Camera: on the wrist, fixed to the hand. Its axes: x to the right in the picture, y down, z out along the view.
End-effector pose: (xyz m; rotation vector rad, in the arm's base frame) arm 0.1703 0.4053 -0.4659 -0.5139 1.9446 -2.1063
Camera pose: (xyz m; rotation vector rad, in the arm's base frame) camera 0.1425 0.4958 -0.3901 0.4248 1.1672 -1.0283
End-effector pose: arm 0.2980 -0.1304 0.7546 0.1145 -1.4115 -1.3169
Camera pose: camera 0.3176 -0.2137 0.6686 -0.9546 -1.3778 0.0133
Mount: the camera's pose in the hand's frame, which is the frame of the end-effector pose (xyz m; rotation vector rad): -0.0029 -0.0819 -0.0894 0.1613 -0.4021 1.4625
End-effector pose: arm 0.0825 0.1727 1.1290 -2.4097 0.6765 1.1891
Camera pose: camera 0.1838 0.1941 1.1921 1.1298 -2.2579 -1.7315
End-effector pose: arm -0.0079 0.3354 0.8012 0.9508 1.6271 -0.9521
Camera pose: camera -0.1136 0.3851 0.8340 1.5359 0.2372 -0.1726
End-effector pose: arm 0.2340 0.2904 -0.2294 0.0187 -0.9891 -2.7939
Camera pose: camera 0.2299 0.2977 -0.3504 -0.8723 -0.7555 -1.3697
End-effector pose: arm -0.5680 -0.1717 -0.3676 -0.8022 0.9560 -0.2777
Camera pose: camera -0.6320 -0.2697 -0.3359 0.1297 0.8983 1.0252
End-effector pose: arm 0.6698 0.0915 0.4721 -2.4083 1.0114 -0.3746
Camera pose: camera 0.6777 0.1126 0.5913 -1.0106 2.0173 0.5033
